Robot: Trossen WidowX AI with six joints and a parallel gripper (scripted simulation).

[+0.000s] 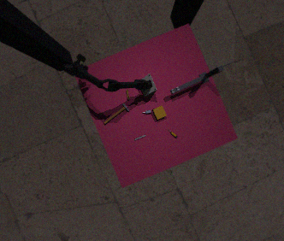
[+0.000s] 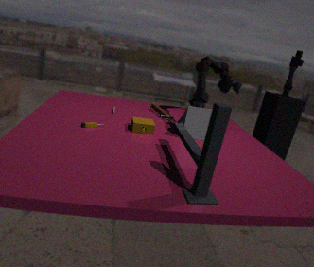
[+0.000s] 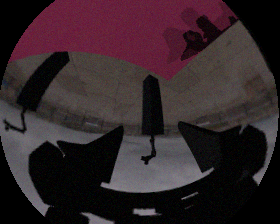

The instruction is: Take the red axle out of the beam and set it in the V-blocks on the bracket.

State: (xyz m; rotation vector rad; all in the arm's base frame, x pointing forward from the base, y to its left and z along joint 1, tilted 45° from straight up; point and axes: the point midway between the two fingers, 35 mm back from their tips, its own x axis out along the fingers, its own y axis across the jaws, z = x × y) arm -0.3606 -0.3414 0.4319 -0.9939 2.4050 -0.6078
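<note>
The upright peg lies 610 mm ahead of my gripper tip, 460 mm to the left of it and 190 mm below it. Round my gripper tip: black tool (910 mm ahead, 640 mm to the left, 200 mm below); then yellow block (660 mm ahead, 580 mm to the left, 180 mm below).
</note>
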